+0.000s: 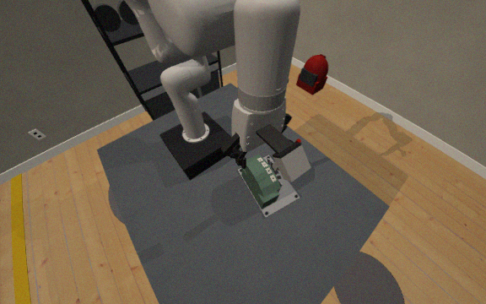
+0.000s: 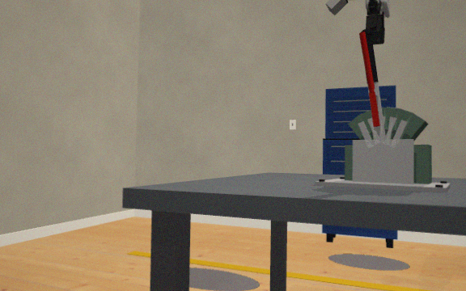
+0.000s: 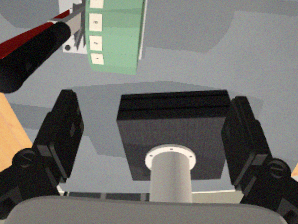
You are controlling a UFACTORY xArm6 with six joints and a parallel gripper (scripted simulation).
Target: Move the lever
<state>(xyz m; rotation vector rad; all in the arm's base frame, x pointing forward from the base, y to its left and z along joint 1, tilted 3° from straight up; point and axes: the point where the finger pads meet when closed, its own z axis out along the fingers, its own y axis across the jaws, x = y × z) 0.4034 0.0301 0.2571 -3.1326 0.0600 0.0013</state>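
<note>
Now: the red bar 120 mm to the left of my hand and 170 mm below it.
</note>
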